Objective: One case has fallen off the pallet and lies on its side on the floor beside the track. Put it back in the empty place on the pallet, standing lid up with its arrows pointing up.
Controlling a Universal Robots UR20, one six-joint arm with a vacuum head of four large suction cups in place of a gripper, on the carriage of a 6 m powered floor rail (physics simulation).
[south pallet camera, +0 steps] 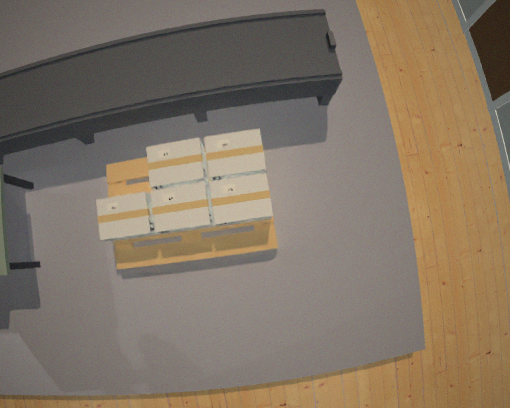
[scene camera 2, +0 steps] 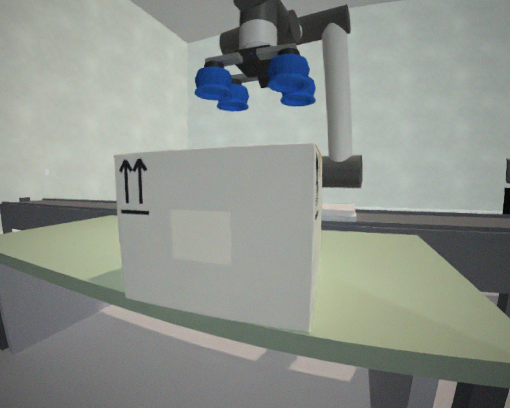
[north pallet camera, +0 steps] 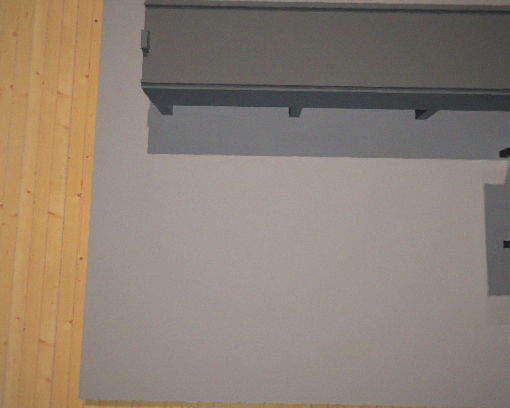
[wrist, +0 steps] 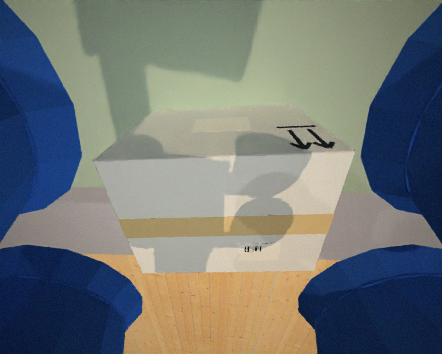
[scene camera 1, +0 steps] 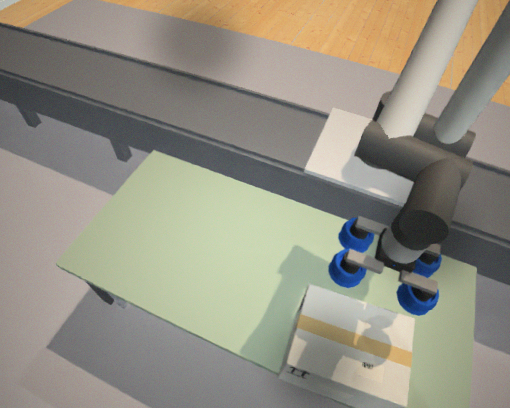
Labels:
My suction head shows in scene camera 2, in the wrist view (382, 293) and in scene camera 1; in the south pallet camera view it is out of frame, in the north pallet camera view it is out of frame. A wooden pallet shows in the south pallet camera view (192, 247); in scene camera 2 it is out of frame, in the north pallet camera view it is out of frame, in the wrist view it is out of frame, in scene camera 1 it is out of frame. The same spot on my suction head: (scene camera 2: 288, 73) is (scene camera 1: 417, 312).

